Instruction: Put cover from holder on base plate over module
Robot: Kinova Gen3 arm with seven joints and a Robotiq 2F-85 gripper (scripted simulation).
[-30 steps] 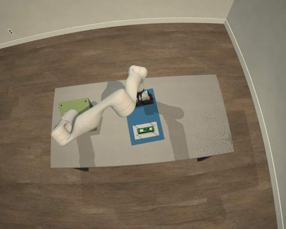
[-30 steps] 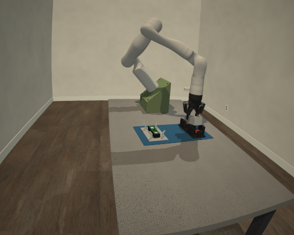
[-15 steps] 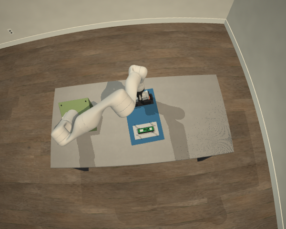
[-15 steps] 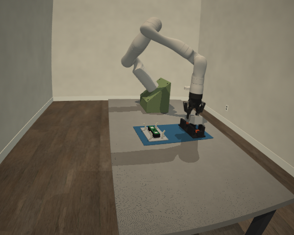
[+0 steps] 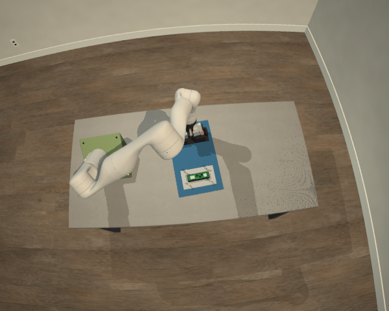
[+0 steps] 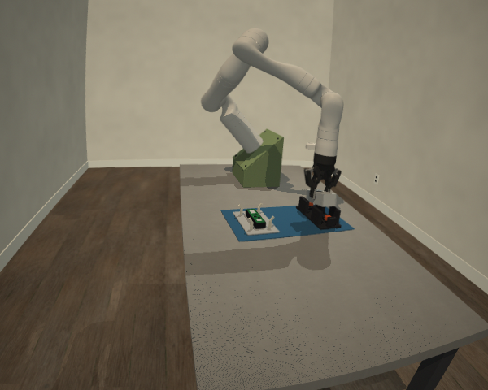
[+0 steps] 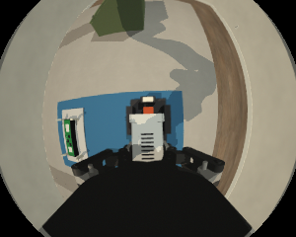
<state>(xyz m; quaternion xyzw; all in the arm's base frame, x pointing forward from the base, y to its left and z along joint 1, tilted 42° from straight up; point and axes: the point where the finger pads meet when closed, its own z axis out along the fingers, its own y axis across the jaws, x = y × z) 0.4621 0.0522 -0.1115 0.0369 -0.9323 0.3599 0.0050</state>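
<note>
The white cover is 1 cm ahead of my hand and 1 cm below it.
</note>
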